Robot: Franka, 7 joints.
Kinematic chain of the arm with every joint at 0, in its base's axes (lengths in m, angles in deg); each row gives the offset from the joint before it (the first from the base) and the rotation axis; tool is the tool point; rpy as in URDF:
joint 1: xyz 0 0 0.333 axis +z
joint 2: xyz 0 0 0 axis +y
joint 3: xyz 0 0 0.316 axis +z
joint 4: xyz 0.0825 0 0 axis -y
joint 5: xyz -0.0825 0 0.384 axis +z
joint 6: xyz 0 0 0 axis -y
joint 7: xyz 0.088 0 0 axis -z
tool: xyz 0 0 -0.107 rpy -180 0 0
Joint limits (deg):
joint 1: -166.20..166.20
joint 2: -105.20..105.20
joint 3: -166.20..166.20
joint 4: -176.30..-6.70
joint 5: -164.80..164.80
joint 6: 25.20..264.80
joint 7: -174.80..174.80
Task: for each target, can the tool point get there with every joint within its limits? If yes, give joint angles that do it. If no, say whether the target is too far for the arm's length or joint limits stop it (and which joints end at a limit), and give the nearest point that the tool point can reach.
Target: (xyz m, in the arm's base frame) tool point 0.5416 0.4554 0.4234
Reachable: yes | joints 59.75 30.46 -16.11 -93.80 -120.97 96.58 57.84
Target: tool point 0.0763 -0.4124 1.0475
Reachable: yes | joints 35.63 -0.35 -120.02 -47.25 -111.14 158.34 33.27
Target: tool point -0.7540 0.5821 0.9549
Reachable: no: too far | nearest point -0.5686 0.4390 0.8020 | short by 0.280 m
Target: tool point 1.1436 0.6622 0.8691
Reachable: no: too far | nearest point 0.6880 0.3984 0.6555 | short by 0.568 m
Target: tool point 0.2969 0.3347 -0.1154
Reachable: yes | joints 40.32 86.28 -5.70 -75.78 -127.05 225.15 70.27
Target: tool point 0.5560 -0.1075 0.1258
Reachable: yes | joints 7.95 44.79 -28.94 -104.51 -117.22 190.42 20.54
